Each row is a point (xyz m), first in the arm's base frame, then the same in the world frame.
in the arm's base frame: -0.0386 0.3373 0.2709
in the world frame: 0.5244 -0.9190 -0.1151
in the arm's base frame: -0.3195 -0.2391 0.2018
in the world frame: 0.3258 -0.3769 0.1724
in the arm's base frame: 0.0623 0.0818 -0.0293
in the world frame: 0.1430 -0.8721 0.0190
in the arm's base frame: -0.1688 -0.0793 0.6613
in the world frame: 0.7730 -0.5860 0.2975
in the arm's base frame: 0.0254 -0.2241 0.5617
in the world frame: 0.5951 -0.6754 0.4676
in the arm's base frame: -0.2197 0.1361 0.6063
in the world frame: 0.8033 -0.6567 0.0827
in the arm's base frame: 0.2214 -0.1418 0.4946
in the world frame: 0.5216 -0.8858 0.4732
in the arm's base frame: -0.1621 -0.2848 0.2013
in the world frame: 0.2792 -0.4866 0.2850
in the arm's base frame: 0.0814 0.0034 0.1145
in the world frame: 0.2462 -0.8460 0.1450
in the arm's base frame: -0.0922 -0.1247 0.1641
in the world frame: 0.2839 -0.6306 0.1795
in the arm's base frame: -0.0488 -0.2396 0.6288
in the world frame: 0.6665 -0.6037 0.4692
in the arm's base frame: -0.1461 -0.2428 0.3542
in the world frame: 0.4311 -0.5213 0.3186
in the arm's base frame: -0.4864 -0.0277 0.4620
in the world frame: 0.6686 -0.3447 0.0252
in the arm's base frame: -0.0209 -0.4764 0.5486
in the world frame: 0.5089 -0.5032 0.6375
